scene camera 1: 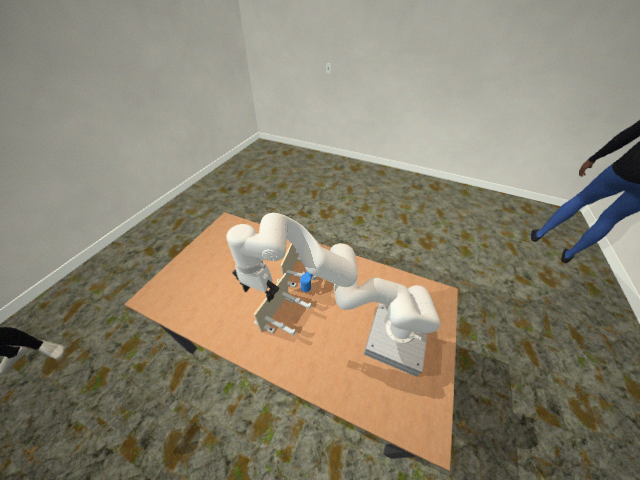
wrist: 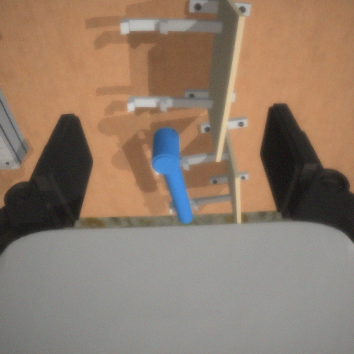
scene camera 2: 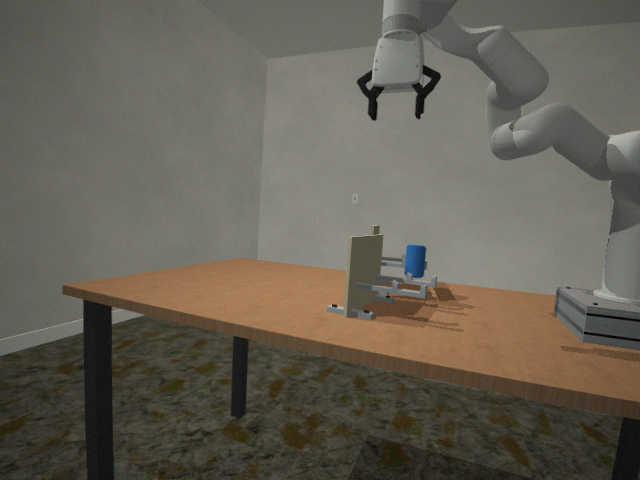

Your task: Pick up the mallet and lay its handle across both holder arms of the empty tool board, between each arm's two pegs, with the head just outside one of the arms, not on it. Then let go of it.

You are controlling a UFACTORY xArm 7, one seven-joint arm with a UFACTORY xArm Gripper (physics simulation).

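Pixels of known places: gripper, fingertip midpoint: (scene camera 1: pixel 259 293) (wrist: pixel 173 131) (scene camera 2: pixel 395 118); arm's base at its link origin: (scene camera 1: pixel 399 329) (scene camera 2: pixel 624 299).
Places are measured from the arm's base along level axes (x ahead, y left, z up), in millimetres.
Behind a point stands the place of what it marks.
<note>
The blue mallet (scene camera 1: pixel 306 283) {x 481, y 13, z 74 mm} (scene camera 2: pixel 415 260) {x 492, y 19, z 41 mm} (wrist: pixel 166 150) {x 500, y 20, z 69 mm} lies with its handle across the two arms of the second board (scene camera 1: pixel 289 258) {x 641, y -89, z 68 mm} (scene camera 2: pixel 375 228) {x 633, y -51, z 119 mm} (wrist: pixel 233 185) {x 633, y -47, z 98 mm}. Its head is just outside that board's arm nearer the empty board. The empty tool board (scene camera 1: pixel 264 312) {x 590, y 222, z 39 mm} (scene camera 2: pixel 364 271) {x 589, y 171, z 17 mm} (wrist: pixel 227 75) {x 589, y 185, z 92 mm} stands upright. Its two holder arms, one outer (scene camera 1: pixel 280 324) {x 501, y 229, z 13 mm} (wrist: pixel 192 26) {x 543, y 225, z -4 mm} and one inner (scene camera 1: pixel 295 298) {x 514, y 73, z -4 mm} (wrist: pixel 187 103) {x 540, y 76, z -4 mm}, carry nothing. My gripper (scene camera 1: pixel 257 293) {x 510, y 287, z 359 mm} (scene camera 2: pixel 396 117) {x 510, y 287, z 359 mm} (wrist: pixel 173 131) {x 510, y 287, z 359 mm} is open and empty, fingers down, high above the boards. In the wrist view the mallet shows between and below the fingers.
The wooden table (scene camera 1: pixel 330 372) {x 217, y 286, z -77 mm} (scene camera 2: pixel 206 294) {x 974, y 309, z -77 mm} bears both boards, which stand in line with metal feet. The arm's grey base (scene camera 1: pixel 395 346) {x -2, y 83, z 0 mm} (scene camera 2: pixel 610 322) {x 66, y 147, z -28 mm} stands toward the table's right end. A person in blue trousers (scene camera 1: pixel 589 206) stands on the floor at the right, beyond the table.
</note>
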